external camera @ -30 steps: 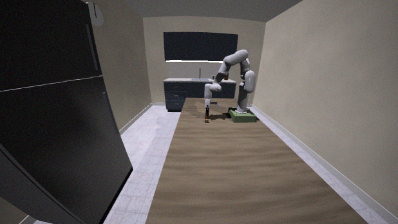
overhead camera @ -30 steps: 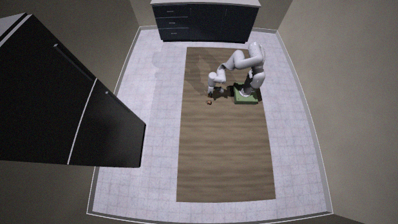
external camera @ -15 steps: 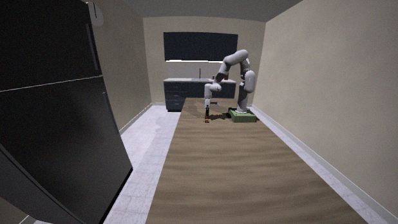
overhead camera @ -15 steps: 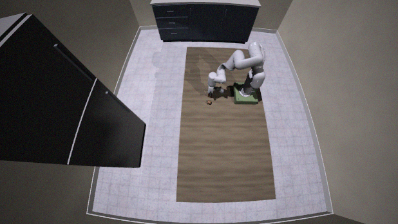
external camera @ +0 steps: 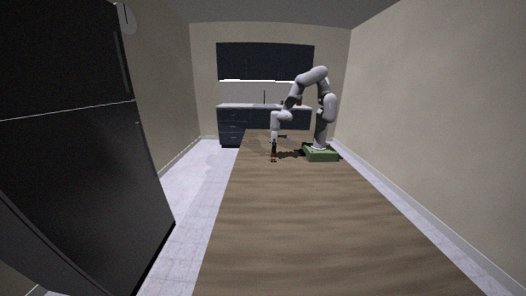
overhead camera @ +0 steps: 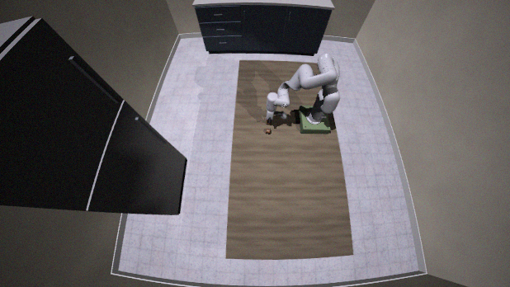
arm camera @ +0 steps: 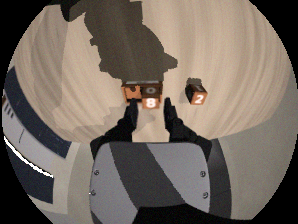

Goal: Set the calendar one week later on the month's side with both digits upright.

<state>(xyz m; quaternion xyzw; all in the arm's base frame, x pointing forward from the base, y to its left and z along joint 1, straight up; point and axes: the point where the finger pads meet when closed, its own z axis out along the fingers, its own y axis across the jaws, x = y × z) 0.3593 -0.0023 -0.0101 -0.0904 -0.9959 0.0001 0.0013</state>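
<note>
My gripper is now 6 cm above the calendar tray and 2 cm to the left of it. Also, from my hand: calendar cube: 9 cm to the left, 5 cm below, 2 cm ahead.
</note>
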